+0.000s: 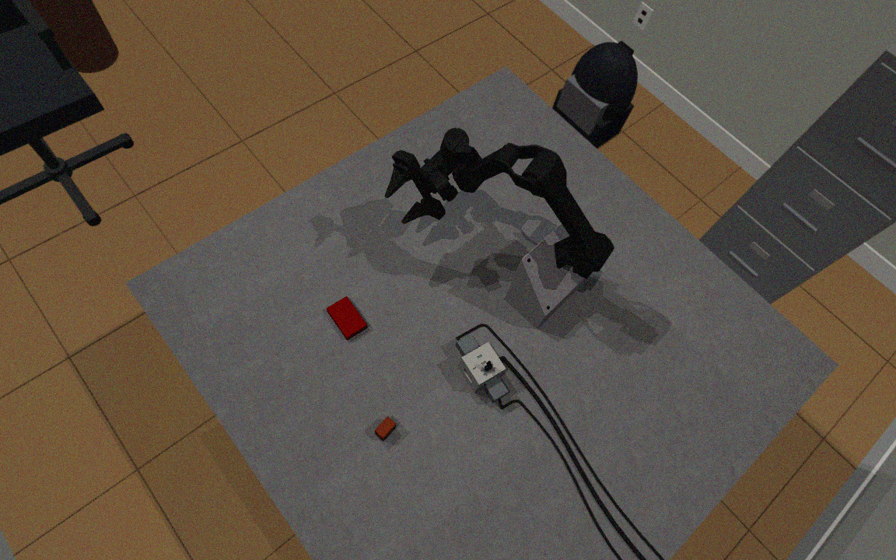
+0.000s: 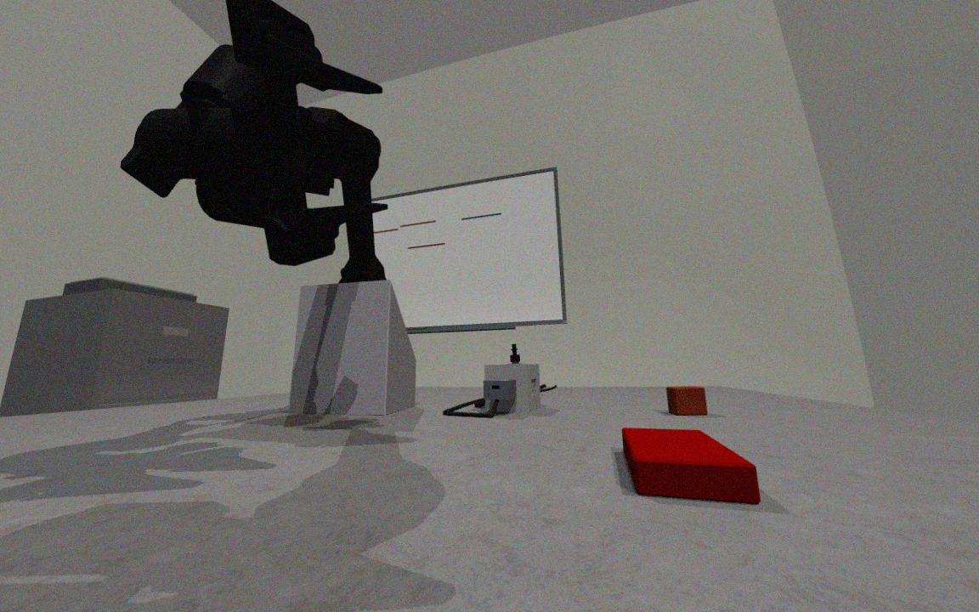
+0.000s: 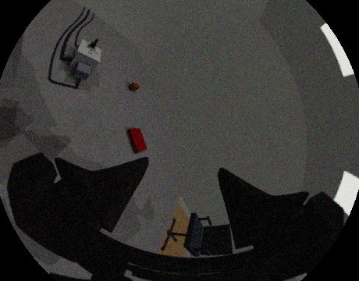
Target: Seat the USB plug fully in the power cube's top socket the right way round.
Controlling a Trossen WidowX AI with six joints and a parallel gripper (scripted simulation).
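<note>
Now: the USB plug 39 cm to the left of my gripper tip, 15 cm below it and 1 cm behind it. Round my gripper tip: orange block (37 cm to the left, 25 cm ahead, 22 cm below); then flat red block (23 cm below, 19 cm ahead, 8 cm to the left).
</note>
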